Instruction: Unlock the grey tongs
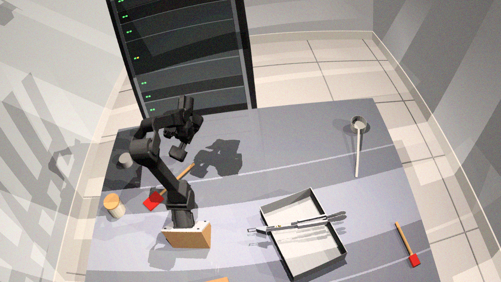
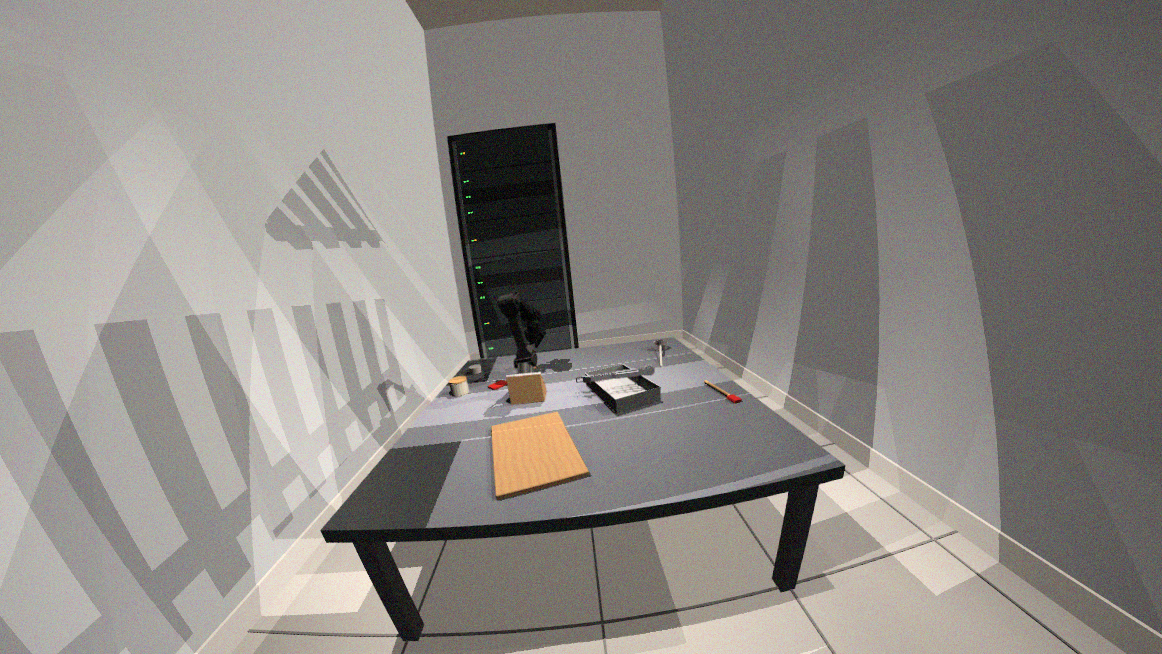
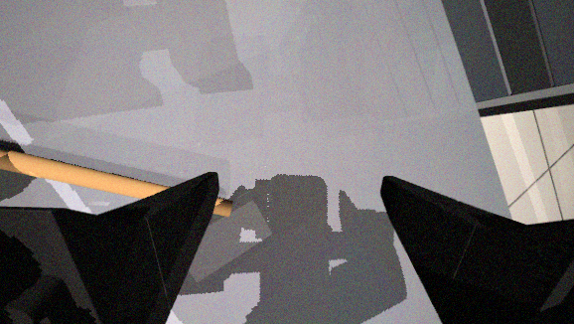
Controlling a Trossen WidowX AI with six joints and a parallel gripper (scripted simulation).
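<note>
My gripper tip is 45 cm to the left of the roasting tin, 36 cm short of it and 6 cm above it. From my gripper tip the other things lie so: tan-topped can 34 cm behind, 23 cm to the right, 5 cm below; wooden board 76 cm to the right, 8 cm below; white cylinder 32 cm behind, 7 cm below, 4 cm to the left.
</note>
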